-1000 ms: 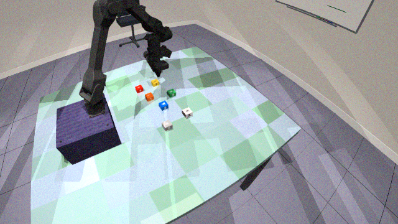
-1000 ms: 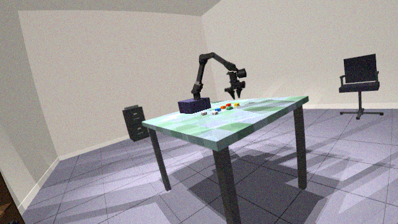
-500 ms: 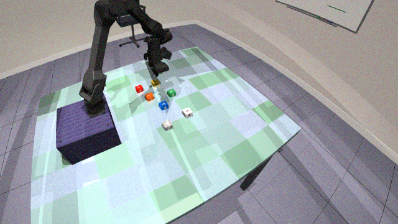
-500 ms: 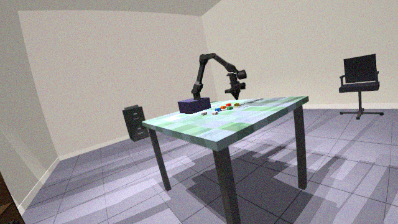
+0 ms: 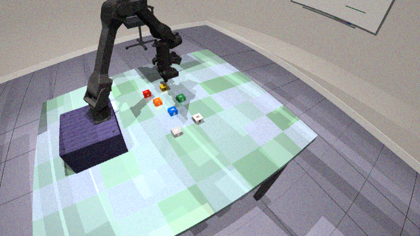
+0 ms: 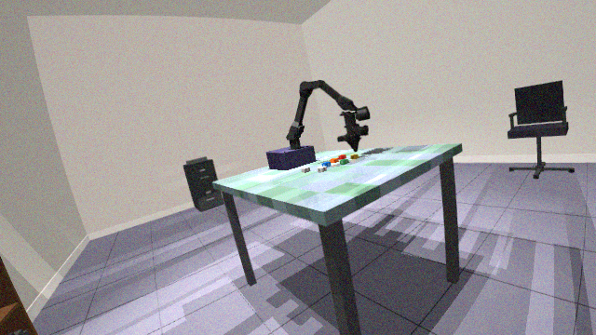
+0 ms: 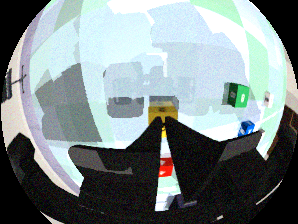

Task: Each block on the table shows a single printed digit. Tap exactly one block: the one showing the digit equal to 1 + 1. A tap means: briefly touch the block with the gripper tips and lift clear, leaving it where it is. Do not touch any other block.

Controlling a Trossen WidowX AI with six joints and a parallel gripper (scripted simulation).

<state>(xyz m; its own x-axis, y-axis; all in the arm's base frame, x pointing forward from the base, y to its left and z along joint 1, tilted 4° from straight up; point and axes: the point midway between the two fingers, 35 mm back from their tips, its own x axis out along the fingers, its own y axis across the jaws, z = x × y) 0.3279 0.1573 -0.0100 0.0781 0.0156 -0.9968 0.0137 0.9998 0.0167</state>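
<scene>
My gripper tip is now 10 mm past the yellow block and 20 mm above it. Round my gripper tip: red block 100 mm behind, 10 mm to the right, 20 mm below; orange block 80 mm behind, 90 mm to the right, 20 mm below; green block 20 mm ahead, 120 mm to the right, 20 mm below.
</scene>
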